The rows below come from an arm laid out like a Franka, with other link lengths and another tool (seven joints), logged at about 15 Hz.
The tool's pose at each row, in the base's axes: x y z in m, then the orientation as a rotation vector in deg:
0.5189 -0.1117 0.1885 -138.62 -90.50 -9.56
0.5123 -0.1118 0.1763 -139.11 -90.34 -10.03
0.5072 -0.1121 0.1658 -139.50 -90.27 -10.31
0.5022 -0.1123 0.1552 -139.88 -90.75 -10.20
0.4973 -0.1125 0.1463 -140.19 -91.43 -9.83
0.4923 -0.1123 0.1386 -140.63 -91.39 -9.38
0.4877 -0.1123 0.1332 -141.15 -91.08 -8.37
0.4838 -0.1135 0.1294 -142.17 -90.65 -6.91
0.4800 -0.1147 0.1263 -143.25 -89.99 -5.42
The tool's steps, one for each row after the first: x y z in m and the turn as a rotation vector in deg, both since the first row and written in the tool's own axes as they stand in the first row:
-0.0056 -0.0042 0.0120 -0.49 0.09 0.21
-0.0103 -0.0073 0.0222 -0.86 0.08 0.36
-0.0149 -0.0103 0.0326 -1.27 -0.32 0.21
-0.0191 -0.0134 0.0413 -1.60 -0.90 -0.07
-0.0228 -0.0169 0.0489 -1.72 -1.33 0.14
-0.0259 -0.0204 0.0543 -1.57 -2.00 0.58
-0.0294 -0.0229 0.0578 -1.57 -3.10 1.28
-0.0327 -0.0255 0.0606 -1.53 -4.17 2.14

